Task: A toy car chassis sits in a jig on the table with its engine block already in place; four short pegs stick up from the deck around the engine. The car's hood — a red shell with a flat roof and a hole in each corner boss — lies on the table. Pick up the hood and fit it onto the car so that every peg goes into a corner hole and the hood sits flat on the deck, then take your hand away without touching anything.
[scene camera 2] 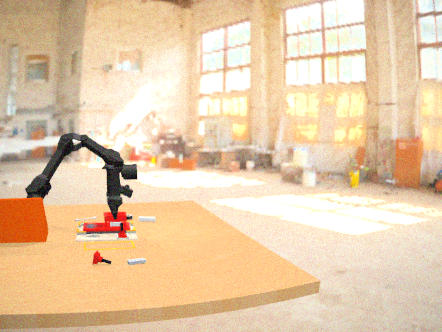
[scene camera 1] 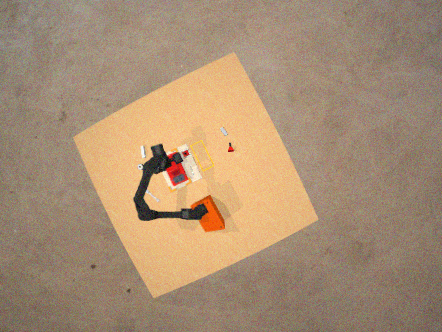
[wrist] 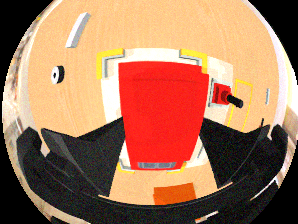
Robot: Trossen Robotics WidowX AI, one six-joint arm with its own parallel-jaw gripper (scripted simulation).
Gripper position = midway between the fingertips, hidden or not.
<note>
My gripper [wrist: 163, 120] carries a red hood [wrist: 162, 109]. Further things: a jig [wrist: 220, 72].
</note>
